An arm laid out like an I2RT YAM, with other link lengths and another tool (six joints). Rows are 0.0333 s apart.
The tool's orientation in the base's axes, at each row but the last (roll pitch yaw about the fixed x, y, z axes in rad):
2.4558 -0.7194 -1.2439
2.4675 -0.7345 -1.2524
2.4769 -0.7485 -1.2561
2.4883 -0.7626 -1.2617
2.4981 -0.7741 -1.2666
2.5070 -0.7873 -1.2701
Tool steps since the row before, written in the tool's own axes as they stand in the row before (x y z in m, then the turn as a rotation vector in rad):
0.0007 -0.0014 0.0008 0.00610 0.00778 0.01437
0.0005 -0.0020 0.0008 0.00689 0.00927 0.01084
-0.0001 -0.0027 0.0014 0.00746 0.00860 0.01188
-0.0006 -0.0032 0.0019 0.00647 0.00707 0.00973
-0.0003 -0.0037 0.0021 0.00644 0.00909 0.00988
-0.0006 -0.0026 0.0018 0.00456 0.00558 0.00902
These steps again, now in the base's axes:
0.0010 -0.0013 -0.0007 -0.01154 -0.01307 -0.00064
0.0015 -0.0012 -0.0011 -0.01114 -0.01095 0.00263
0.0018 -0.0013 -0.0021 -0.01086 -0.01218 0.00211
0.0019 -0.0014 -0.0029 -0.00884 -0.01022 0.00199
0.0024 -0.0019 -0.0030 -0.01070 -0.00998 0.00275
0.0015 -0.0013 -0.0025 -0.00762 -0.00867 0.00044

